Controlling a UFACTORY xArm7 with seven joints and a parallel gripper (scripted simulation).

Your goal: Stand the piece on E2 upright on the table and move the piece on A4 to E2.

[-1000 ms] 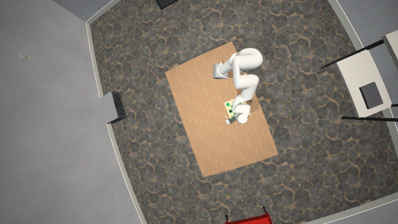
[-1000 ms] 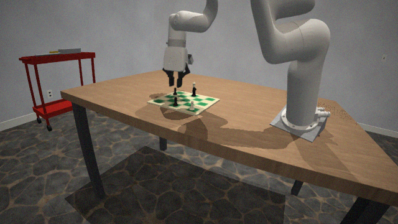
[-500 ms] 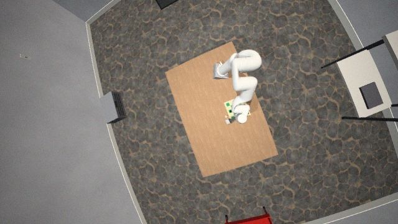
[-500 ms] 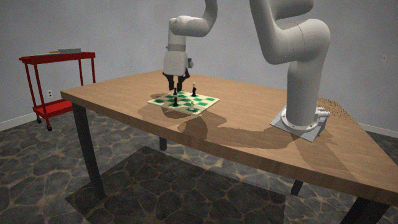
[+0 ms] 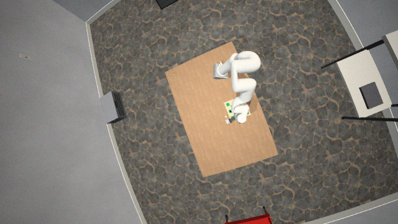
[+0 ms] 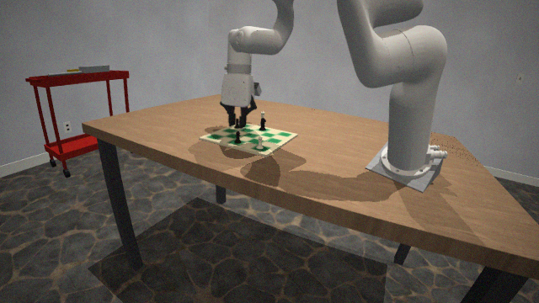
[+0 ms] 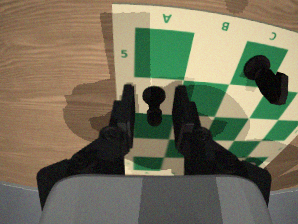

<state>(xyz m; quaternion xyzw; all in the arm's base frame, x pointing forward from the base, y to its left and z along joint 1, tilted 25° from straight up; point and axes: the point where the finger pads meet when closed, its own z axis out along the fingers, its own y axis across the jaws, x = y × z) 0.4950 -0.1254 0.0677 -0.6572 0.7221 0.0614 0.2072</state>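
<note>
Now: the white pawn 14 cm to the left of my hand, 14 cm behind it and 1 cm below it. Round my hand: black piece 8 cm behind, 3 cm to the right, 1 cm below; cream chessboard 7 cm behind, 5 cm to the left, 3 cm below; white piece 9 cm to the right, 5 cm behind.
</note>
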